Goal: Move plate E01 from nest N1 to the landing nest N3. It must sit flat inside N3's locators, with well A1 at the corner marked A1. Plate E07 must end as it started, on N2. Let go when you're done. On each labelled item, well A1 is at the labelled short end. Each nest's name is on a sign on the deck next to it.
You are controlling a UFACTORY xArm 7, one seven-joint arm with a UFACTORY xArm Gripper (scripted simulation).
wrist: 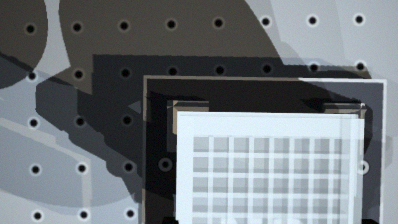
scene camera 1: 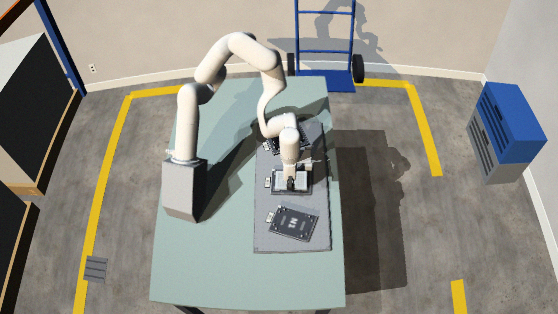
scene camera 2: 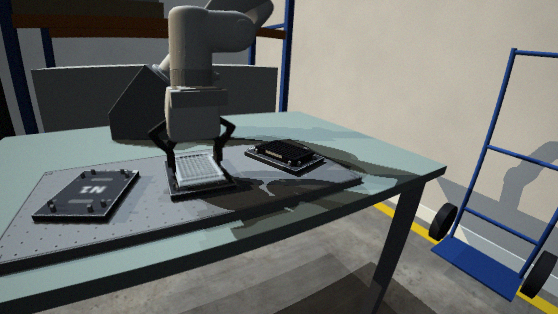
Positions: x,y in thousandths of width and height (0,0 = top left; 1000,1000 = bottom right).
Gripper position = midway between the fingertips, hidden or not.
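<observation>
The gripper (scene camera 2: 352,533) is visible in the scene. So is a clear well plate E01 (scene camera 2: 354,540), and the wrist view shows the clear well plate E01 (wrist: 521,636) too. A dark plate E07 (scene camera 2: 506,482) can be seen as well, though in the wrist view the dark plate E07 is out of frame.
</observation>
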